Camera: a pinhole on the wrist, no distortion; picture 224 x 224 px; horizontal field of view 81.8 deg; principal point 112.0 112.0 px. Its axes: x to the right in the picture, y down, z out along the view. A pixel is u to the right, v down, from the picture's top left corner.
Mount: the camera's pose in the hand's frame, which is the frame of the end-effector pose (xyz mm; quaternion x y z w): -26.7 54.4 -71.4 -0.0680 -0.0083 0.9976 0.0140
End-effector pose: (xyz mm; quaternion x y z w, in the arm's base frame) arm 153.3 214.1 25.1 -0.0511 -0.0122 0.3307 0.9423
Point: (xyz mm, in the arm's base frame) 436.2 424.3 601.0
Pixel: 11 135
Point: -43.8 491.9 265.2
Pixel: 80 9
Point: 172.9 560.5 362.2
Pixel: 12 52
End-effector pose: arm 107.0 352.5 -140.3 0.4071 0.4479 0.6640 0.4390
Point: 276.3 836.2 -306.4
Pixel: outside the picture
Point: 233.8 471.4 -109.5
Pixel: 26 156
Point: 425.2 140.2 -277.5
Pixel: 208 197
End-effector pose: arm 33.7 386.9 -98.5 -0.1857 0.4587 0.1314 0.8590
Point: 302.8 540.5 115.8
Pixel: 93 129
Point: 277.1 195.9 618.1
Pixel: 190 213
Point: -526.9 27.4 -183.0
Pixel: behind the camera
